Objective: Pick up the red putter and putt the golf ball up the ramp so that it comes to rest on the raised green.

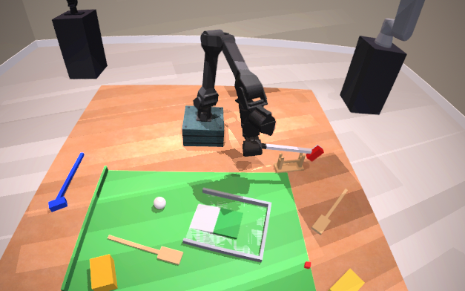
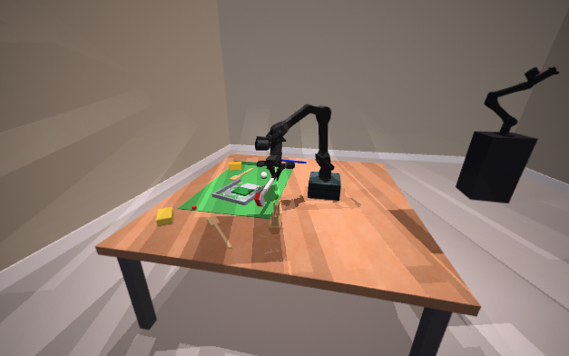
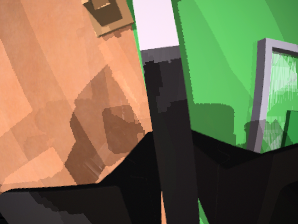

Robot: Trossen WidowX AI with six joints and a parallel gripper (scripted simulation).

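Right now the red putter is 12 cm to the left of my gripper tip and 2 cm above it. Round my gripper tip: white golf ball: 32 cm to the right, 17 cm ahead, 10 cm below; then green mat: 24 cm ahead, 20 cm to the right, 13 cm below; then wooden rack: 17 cm to the left, 9 cm below, 5 cm behind.
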